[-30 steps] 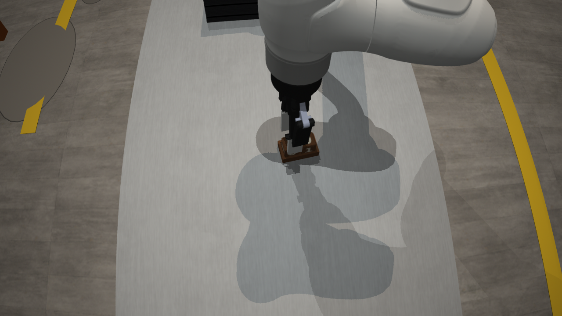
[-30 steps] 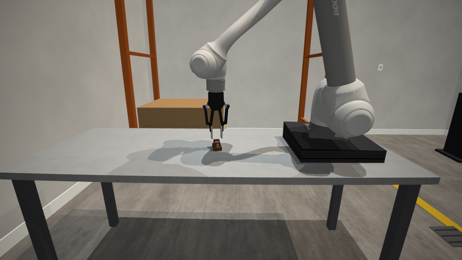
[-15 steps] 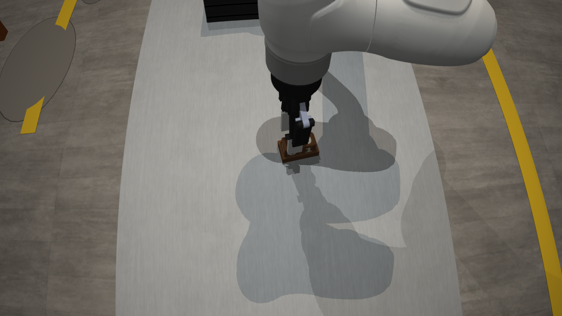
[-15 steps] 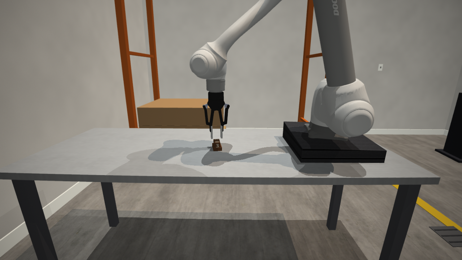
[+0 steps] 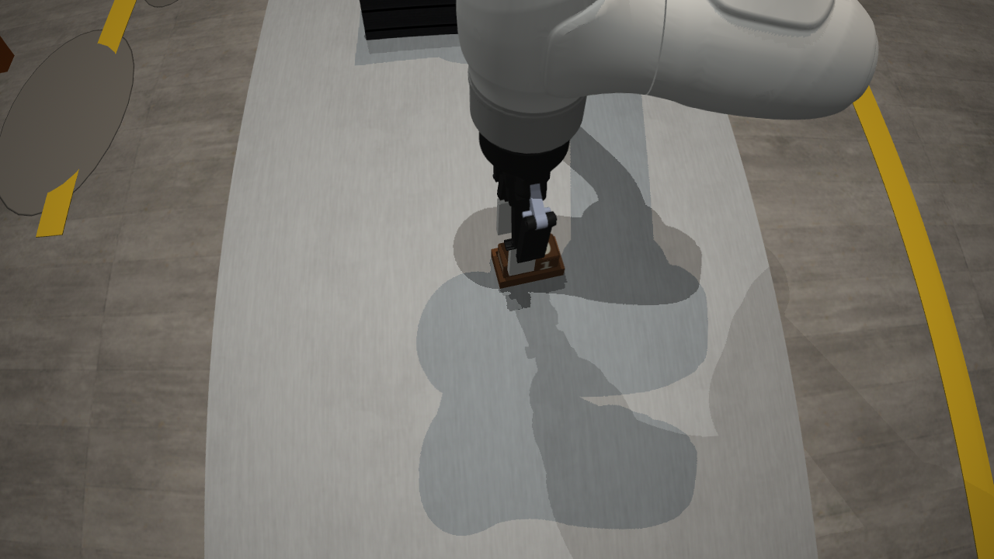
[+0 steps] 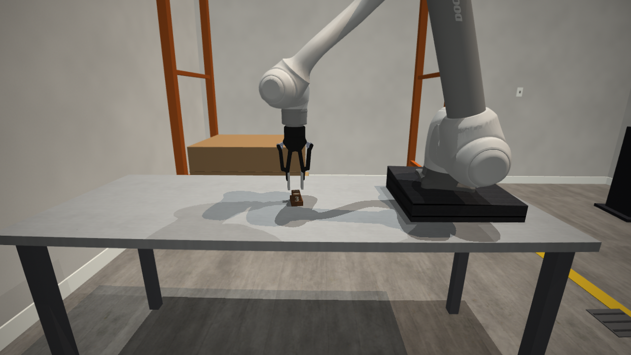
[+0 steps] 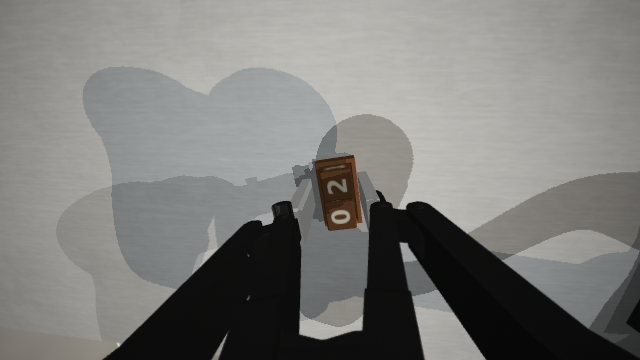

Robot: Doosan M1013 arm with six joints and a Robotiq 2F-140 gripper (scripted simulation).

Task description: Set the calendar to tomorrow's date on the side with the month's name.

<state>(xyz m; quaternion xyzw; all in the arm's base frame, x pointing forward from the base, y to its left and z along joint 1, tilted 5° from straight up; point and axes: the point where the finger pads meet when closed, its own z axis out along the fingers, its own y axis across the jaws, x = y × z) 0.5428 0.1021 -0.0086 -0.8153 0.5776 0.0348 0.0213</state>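
Now: hand 10 mm past the brown calendar tray, 20 mm to the right of it and 70 mm above it.
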